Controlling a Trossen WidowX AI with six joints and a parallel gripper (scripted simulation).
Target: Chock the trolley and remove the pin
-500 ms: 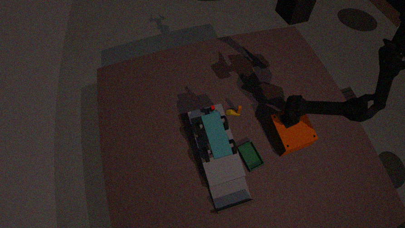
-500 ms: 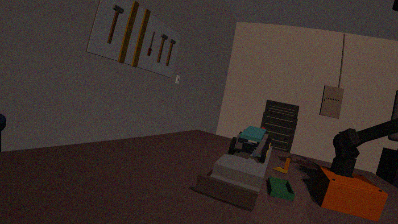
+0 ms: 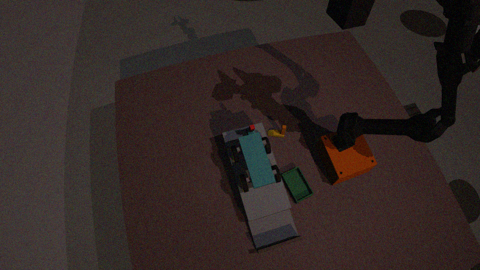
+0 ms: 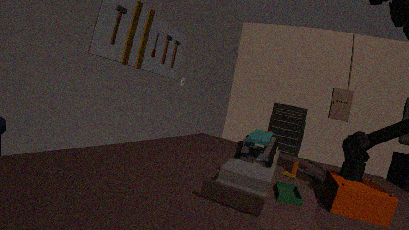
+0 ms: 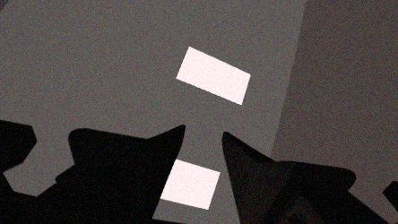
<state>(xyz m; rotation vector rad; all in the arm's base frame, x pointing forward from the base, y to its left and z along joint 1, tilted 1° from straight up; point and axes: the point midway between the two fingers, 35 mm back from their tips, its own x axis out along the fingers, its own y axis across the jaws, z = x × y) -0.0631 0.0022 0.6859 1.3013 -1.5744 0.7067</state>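
My gripper tip is now 780 mm above the yellow chock, 250 mm short of it and 150 mm to the left of it. From my gripper tip the other things lie so: red-headed stop pin (670 mm below, 370 mm ahead, 150 mm to the right); grey ramp (750 mm below, 400 mm ahead, 30 mm to the right); trolley (690 mm below, 400 mm ahead, 30 mm to the right).
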